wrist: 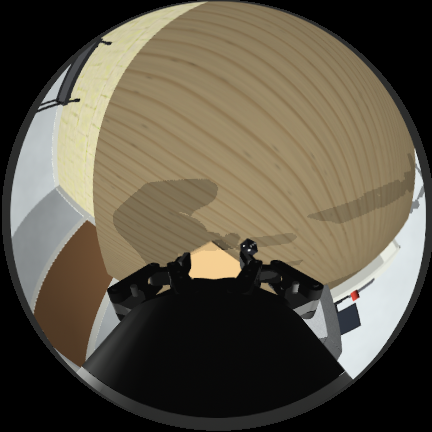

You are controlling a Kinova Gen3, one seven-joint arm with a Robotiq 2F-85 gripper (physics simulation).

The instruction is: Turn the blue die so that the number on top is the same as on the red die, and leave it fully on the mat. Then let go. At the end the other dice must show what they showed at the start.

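Places are measured from the arm's base along level axes (x left, y ahead, z down), in metres.
Pixels of known places: gripper, between the fingertips: [214,258].
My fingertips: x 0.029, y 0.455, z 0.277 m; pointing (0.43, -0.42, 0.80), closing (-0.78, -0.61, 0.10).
Observation:
For each thing: its top centre in the pictures, then the offset to it from my fingertips. Level surfaces: height alone.
- light orange mat, centre of its top: [210,270] dy -0.081, dx +0.084, dz +0.044 m
- black die, centre of its top: [248,252] dy -0.048, dx -0.026, dz +0.028 m
- wooden table top, height of its surface: dz +0.048 m
My gripper [214,258] is open in the lower middle of the wrist view, with nothing between its fingers. Part of the light orange mat [205,269] shows between and beyond the fingers, with one corner pointing up in the view. A black die [248,246] with white pips shows right at the tip of the right-hand finger, which covers its lower part; whether they touch I cannot tell. The blue die and the red die do not show in this view; the gripper's body and fingers hide the area below.
The wooden table top [260,125] fills most of the view, with dark shadows of the arm on it. A dark-framed stand [77,70] is off the table at the upper left. A brown panel [70,295] is at the lower left. A small red object [354,295] is beyond the table at the lower right.

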